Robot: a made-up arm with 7 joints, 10 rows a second.
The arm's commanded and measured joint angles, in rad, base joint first. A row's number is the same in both.
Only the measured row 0 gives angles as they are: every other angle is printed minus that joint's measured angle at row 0.
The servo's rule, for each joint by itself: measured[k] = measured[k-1] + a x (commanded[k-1-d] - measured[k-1]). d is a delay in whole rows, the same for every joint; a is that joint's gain. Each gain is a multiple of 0.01, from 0.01 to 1. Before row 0 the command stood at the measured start. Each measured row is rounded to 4 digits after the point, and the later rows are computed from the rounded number. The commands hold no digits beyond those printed.
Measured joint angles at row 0:
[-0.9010, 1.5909, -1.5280, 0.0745, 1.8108, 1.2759, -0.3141]
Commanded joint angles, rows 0 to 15:
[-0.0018, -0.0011, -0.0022, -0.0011, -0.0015, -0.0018, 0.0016]
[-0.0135, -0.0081, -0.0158, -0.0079, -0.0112, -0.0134, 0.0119]
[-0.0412, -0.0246, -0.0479, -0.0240, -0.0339, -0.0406, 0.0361]
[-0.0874, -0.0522, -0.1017, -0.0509, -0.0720, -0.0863, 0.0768]
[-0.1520, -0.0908, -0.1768, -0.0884, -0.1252, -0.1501, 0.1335]
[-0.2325, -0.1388, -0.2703, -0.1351, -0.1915, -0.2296, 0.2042]
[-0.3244, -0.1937, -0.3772, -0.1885, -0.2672, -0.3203, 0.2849]
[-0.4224, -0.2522, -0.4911, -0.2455, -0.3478, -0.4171, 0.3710]
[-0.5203, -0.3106, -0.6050, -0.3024, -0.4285, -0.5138, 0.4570]
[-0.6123, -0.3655, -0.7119, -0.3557, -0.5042, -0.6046, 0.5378]
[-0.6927, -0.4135, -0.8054, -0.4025, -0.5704, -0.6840, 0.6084]
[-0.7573, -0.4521, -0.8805, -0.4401, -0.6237, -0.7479, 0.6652]
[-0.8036, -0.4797, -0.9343, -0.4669, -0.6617, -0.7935, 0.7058]
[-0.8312, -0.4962, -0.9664, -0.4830, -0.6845, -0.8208, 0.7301]
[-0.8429, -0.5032, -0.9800, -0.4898, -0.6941, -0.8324, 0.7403]
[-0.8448, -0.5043, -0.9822, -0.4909, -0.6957, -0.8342, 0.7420]
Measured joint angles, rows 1 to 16:
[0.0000, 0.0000, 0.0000, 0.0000, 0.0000, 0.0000, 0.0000]
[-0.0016, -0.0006, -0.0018, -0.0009, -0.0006, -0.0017, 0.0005]
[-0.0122, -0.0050, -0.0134, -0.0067, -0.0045, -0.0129, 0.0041]
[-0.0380, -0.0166, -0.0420, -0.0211, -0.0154, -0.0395, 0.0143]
[-0.0820, -0.0376, -0.0916, -0.0458, -0.0363, -0.0844, 0.0343]
[-0.1443, -0.0690, -0.1623, -0.0812, -0.0692, -0.1475, 0.0660]
[-0.2228, -0.1102, -0.2519, -0.1259, -0.1145, -0.2263, 0.1102]
[-0.3132, -0.1595, -0.3559, -0.1779, -0.1710, -0.3165, 0.1661]
[-0.4104, -0.2142, -0.4681, -0.2340, -0.2364, -0.4131, 0.2317]
[-0.5082, -0.2711, -0.5817, -0.2908, -0.3075, -0.5098, 0.3038]
[-0.6008, -0.3268, -0.6898, -0.3447, -0.3803, -0.6008, 0.3787]
[-0.6826, -0.3780, -0.7857, -0.3927, -0.4506, -0.6807, 0.4522]
[-0.7491, -0.4217, -0.8644, -0.4320, -0.5146, -0.7452, 0.5204]
[-0.7976, -0.4559, -0.9224, -0.4610, -0.5690, -0.7916, 0.5797]
[-0.8275, -0.4797, -0.9589, -0.4793, -0.6117, -0.8196, 0.6278]
[-0.8412, -0.4936, -0.9764, -0.4880, -0.6422, -0.8319, 0.6638]
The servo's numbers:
d 1
a 0.89 0.59 0.83 0.83 0.37 0.96 0.32

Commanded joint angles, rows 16 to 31:
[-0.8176, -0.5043, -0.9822, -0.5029, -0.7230, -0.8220, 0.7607]
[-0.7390, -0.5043, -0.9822, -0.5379, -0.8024, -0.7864, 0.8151]
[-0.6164, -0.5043, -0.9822, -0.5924, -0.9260, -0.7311, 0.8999]
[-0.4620, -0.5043, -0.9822, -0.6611, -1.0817, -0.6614, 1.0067]
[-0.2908, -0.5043, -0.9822, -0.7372, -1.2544, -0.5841, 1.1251]
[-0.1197, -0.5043, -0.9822, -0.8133, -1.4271, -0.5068, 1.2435]
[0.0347, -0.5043, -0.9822, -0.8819, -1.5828, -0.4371, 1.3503]
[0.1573, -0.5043, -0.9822, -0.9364, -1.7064, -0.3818, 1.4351]
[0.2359, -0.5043, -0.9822, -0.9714, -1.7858, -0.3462, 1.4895]
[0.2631, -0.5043, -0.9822, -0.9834, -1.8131, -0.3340, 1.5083]
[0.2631, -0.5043, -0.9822, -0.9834, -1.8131, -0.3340, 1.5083]
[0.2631, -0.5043, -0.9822, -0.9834, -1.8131, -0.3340, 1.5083]
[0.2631, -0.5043, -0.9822, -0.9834, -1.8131, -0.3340, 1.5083]
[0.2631, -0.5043, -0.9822, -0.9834, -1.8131, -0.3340, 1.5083]
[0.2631, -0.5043, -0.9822, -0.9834, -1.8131, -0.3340, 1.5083]
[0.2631, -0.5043, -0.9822, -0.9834, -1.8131, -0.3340, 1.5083]
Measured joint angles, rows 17 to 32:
[-0.8444, -0.4999, -0.9812, -0.4904, -0.6620, -0.8341, 0.6888]
[-0.8205, -0.5025, -0.9820, -0.5008, -0.6846, -0.8225, 0.7118]
[-0.7480, -0.5036, -0.9822, -0.5316, -0.7282, -0.7878, 0.7449]
[-0.6309, -0.5040, -0.9822, -0.5821, -0.8014, -0.7334, 0.7945]
[-0.4806, -0.5042, -0.9822, -0.6477, -0.9051, -0.6643, 0.8624]
[-0.3117, -0.5043, -0.9822, -0.7220, -1.0343, -0.5873, 0.9465]
[-0.1408, -0.5043, -0.9822, -0.7978, -1.1796, -0.5100, 1.0415]
[0.0154, -0.5043, -0.9822, -0.8676, -1.3288, -0.4400, 1.1403]
[0.1417, -0.5043, -0.9822, -0.9247, -1.4685, -0.3841, 1.2346]
[0.2255, -0.5043, -0.9822, -0.9635, -1.5859, -0.3477, 1.3162]
[0.2590, -0.5043, -0.9822, -0.9800, -1.6700, -0.3345, 1.3777]
[0.2626, -0.5043, -0.9822, -0.9828, -1.7229, -0.3340, 1.4195]
[0.2630, -0.5043, -0.9822, -0.9833, -1.7563, -0.3340, 1.4479]
[0.2631, -0.5043, -0.9822, -0.9834, -1.7773, -0.3340, 1.4672]
[0.2631, -0.5043, -0.9822, -0.9834, -1.7905, -0.3340, 1.4804]
[0.2631, -0.5043, -0.9822, -0.9834, -1.7989, -0.3340, 1.4893]

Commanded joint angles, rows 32 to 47:
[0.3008, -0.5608, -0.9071, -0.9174, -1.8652, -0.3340, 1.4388]
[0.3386, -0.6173, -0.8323, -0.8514, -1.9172, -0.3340, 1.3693]
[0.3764, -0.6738, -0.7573, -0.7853, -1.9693, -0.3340, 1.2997]
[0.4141, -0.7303, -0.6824, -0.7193, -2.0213, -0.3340, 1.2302]
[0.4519, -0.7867, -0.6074, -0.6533, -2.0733, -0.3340, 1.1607]
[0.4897, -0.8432, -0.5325, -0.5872, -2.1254, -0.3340, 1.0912]
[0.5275, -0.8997, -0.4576, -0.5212, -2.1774, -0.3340, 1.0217]
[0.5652, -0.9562, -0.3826, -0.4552, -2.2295, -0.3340, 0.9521]
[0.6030, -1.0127, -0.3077, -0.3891, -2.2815, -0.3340, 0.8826]
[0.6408, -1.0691, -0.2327, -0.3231, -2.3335, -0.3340, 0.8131]
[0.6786, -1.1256, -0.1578, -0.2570, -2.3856, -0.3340, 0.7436]
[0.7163, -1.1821, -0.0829, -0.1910, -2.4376, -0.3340, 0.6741]
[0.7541, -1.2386, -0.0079, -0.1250, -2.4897, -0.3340, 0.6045]
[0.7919, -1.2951, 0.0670, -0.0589, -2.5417, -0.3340, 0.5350]
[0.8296, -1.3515, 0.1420, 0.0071, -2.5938, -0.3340, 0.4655]
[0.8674, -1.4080, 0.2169, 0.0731, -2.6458, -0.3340, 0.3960]
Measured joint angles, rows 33 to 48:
[0.2631, -0.5043, -0.9822, -0.9834, -1.8042, -0.3340, 1.4954]
[0.2967, -0.5376, -0.9199, -0.9286, -1.8268, -0.3340, 1.4773]
[0.3340, -0.5846, -0.8472, -0.8645, -1.8602, -0.3340, 1.4427]
[0.3717, -0.6372, -0.7726, -0.7988, -1.9006, -0.3340, 1.3969]
[0.4094, -0.6921, -0.6977, -0.7328, -1.9453, -0.3340, 1.3436]
[0.4472, -0.7479, -0.6228, -0.6668, -1.9927, -0.3340, 1.2851]
[0.4850, -0.8041, -0.5479, -0.6007, -2.0418, -0.3340, 1.2231]
[0.5228, -0.8605, -0.4730, -0.5347, -2.0920, -0.3340, 1.1587]
[0.5605, -0.9170, -0.3980, -0.4687, -2.1429, -0.3340, 1.0926]
[0.5983, -0.9735, -0.3231, -0.4026, -2.1942, -0.3340, 1.0254]
[0.6361, -1.0299, -0.2481, -0.3366, -2.2457, -0.3340, 0.9575]
[0.6739, -1.0864, -0.1732, -0.2705, -2.2975, -0.3340, 0.8891]
[0.7116, -1.1429, -0.0983, -0.2045, -2.3493, -0.3340, 0.8203]
[0.7494, -1.1994, -0.0233, -0.1385, -2.4012, -0.3340, 0.7512]
[0.7872, -1.2559, 0.0516, -0.0724, -2.4532, -0.3340, 0.6820]
[0.8249, -1.3123, 0.1266, -0.0064, -2.5052, -0.3340, 0.6127]

